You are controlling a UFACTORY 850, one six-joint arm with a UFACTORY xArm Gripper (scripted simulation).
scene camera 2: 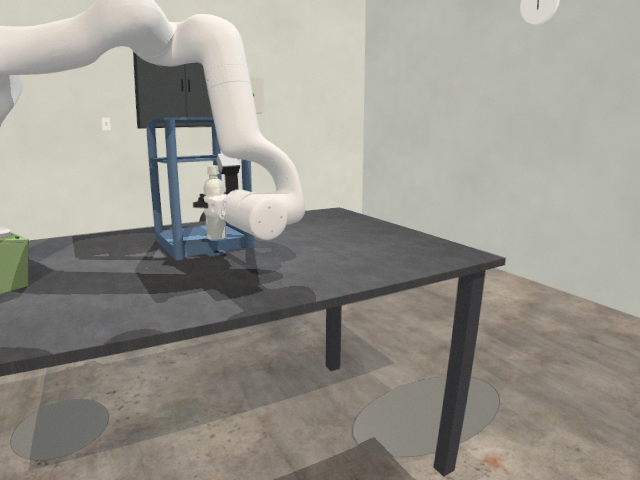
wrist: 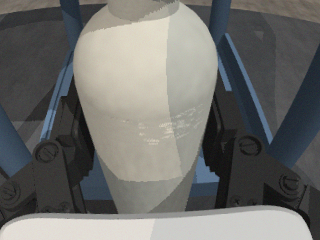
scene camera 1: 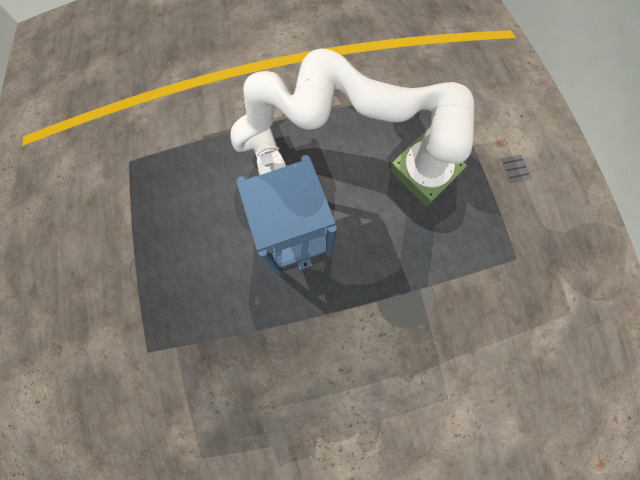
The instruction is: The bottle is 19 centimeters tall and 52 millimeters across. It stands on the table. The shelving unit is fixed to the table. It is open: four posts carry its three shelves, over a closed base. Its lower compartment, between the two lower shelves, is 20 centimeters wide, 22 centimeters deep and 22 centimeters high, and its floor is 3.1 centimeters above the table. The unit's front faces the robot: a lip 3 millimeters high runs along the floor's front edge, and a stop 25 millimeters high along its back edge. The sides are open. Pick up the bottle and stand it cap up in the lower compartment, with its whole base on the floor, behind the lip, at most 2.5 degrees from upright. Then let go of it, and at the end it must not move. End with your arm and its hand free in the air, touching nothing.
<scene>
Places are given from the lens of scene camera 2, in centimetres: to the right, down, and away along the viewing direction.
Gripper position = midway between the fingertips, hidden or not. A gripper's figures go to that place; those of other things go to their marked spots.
my gripper [scene camera 2: 211, 198]: -28, -11, 105
bottle [scene camera 2: 213, 186]: -27, -13, 100
shelving unit [scene camera 2: 190, 241]: -35, 0, 108
</scene>
